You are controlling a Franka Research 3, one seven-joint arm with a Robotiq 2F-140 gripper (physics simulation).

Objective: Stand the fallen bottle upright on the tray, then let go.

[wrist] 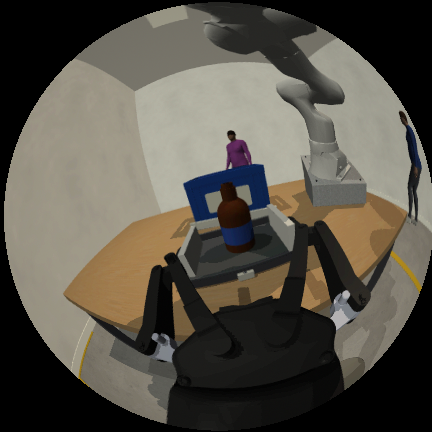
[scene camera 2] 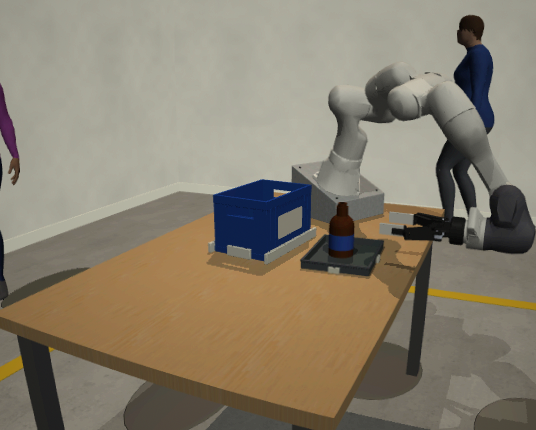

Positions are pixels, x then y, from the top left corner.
Labels:
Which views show my gripper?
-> The wrist view and scene camera 2: all of them.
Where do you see a brown bottle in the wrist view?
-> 233,214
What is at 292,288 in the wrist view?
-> My gripper.

